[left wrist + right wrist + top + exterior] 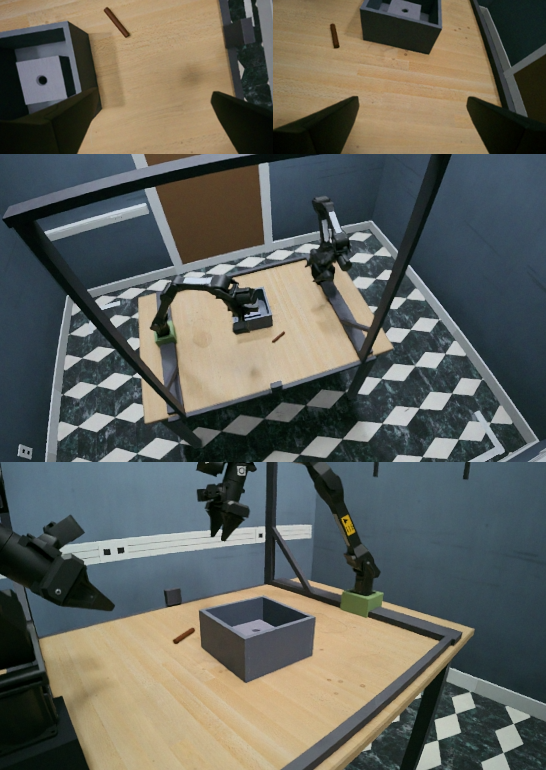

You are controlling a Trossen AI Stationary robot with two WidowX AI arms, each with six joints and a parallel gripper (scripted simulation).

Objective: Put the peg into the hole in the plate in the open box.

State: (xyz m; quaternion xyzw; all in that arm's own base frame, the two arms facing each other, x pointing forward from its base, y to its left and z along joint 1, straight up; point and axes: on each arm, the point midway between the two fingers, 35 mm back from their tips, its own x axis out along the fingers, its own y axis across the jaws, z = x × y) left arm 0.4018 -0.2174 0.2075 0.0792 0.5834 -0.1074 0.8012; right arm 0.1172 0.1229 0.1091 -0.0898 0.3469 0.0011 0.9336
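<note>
My right hand is 27 cm to the right of the dark brown peg, 21 cm above it and 15 cm past it. The rest, counted from my right hand: pale plate (34 cm to the left, 17 cm below, 4 cm ahead); then box (34 cm to the left, 19 cm below, 4 cm ahead).
</note>
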